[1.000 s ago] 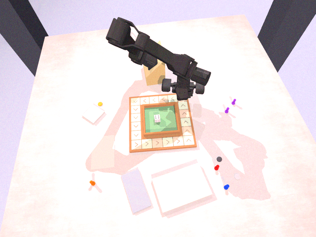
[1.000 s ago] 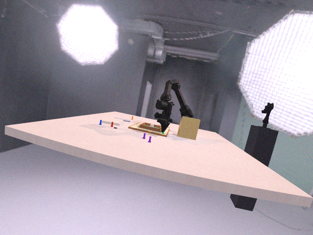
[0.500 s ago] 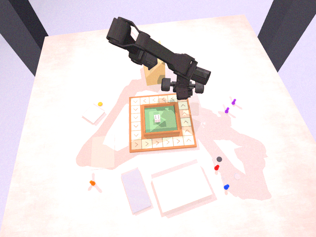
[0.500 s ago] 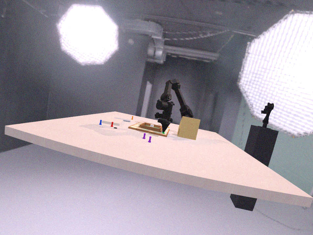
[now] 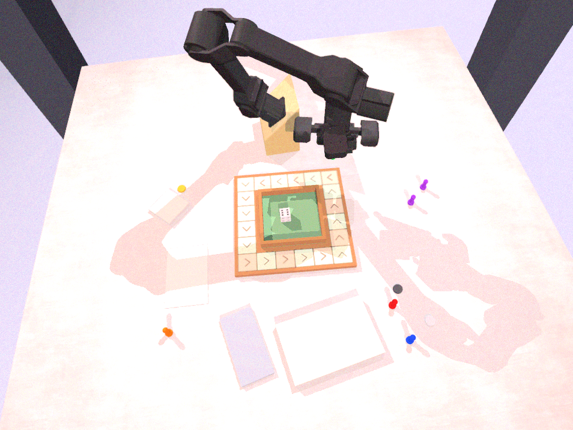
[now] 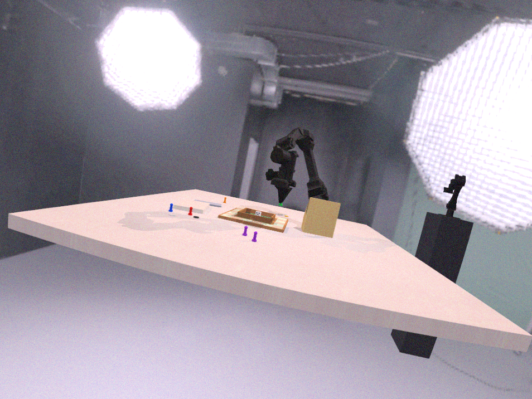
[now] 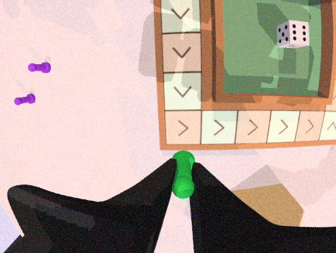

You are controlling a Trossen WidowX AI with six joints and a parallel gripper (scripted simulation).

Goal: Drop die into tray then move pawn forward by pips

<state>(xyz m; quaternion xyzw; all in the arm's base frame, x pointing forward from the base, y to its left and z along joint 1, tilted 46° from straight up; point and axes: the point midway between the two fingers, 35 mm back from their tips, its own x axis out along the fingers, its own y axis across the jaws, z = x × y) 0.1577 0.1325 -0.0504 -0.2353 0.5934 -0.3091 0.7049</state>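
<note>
Right now my gripper tip is 130 mm to the left of the white die, 110 mm short of it and 90 mm above it. From my gripper tip the other things lie so: dice tray: 110 mm to the right, 110 mm below, 110 mm ahead; then dark disc: 310 mm ahead, 120 mm to the left, 110 mm below; then green pawn: right at my gripper tip.
</note>
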